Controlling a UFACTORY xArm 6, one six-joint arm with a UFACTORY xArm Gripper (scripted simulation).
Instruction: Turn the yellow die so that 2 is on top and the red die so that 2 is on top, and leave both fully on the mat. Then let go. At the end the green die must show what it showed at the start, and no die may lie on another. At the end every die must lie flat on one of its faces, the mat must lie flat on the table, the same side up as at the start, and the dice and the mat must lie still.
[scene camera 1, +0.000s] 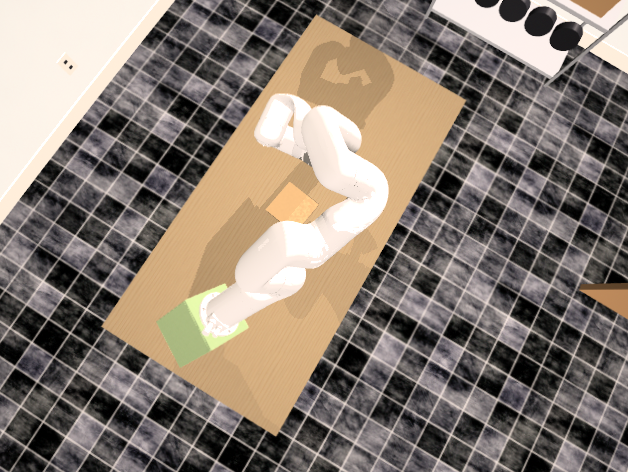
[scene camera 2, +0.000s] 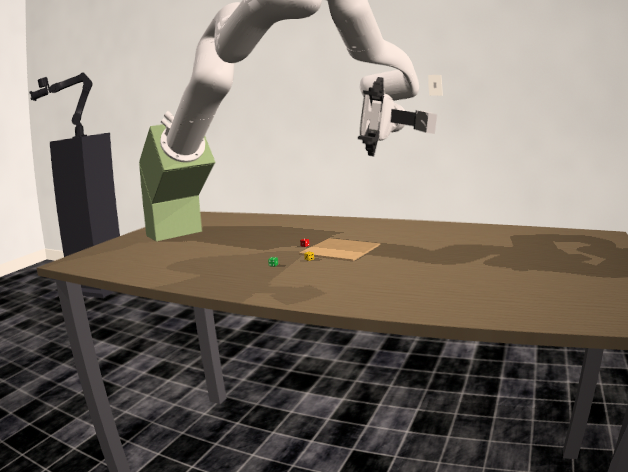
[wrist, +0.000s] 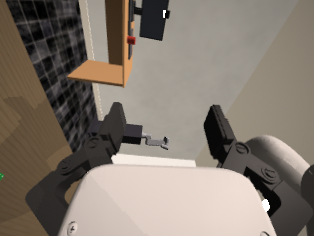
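A tan mat (scene camera 1: 291, 204) is part of the scene, visible in scene camera 2 (scene camera 2: 349, 250) as well, though in the wrist view the mat is out of frame. The gripper (scene camera 2: 368, 115) can be seen too, and it also appears in the wrist view (wrist: 165, 113).
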